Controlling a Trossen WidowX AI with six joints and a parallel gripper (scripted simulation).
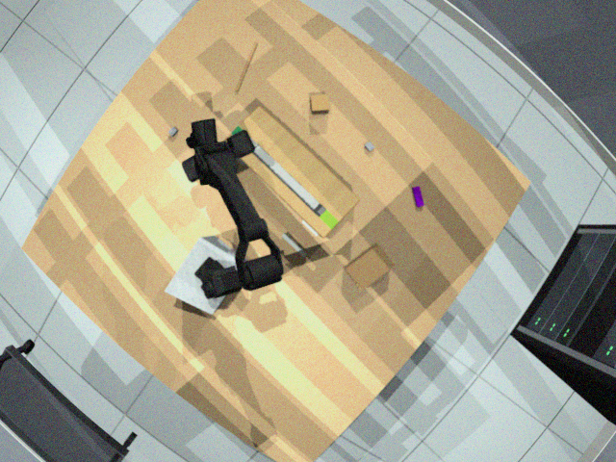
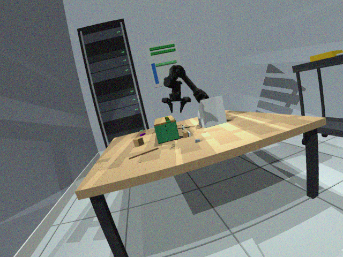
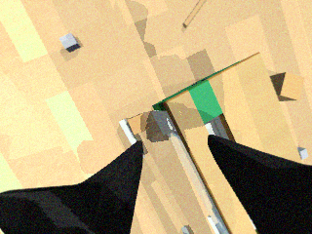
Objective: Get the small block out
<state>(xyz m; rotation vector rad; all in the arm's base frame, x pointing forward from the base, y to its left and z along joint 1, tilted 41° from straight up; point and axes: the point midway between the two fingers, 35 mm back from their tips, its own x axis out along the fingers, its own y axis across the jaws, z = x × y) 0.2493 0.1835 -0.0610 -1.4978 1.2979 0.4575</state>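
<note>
The tan block is 30 mm behind my gripper tip, 20 mm to the left of it and 150 mm below it. The rest, counted from my gripper tip: brown slab: 40 mm ahead, 510 mm to the right, 140 mm below; then thin stick: 250 mm ahead, 190 mm to the left, 160 mm below; then box: 50 mm ahead, 160 mm to the right, 110 mm below.
</note>
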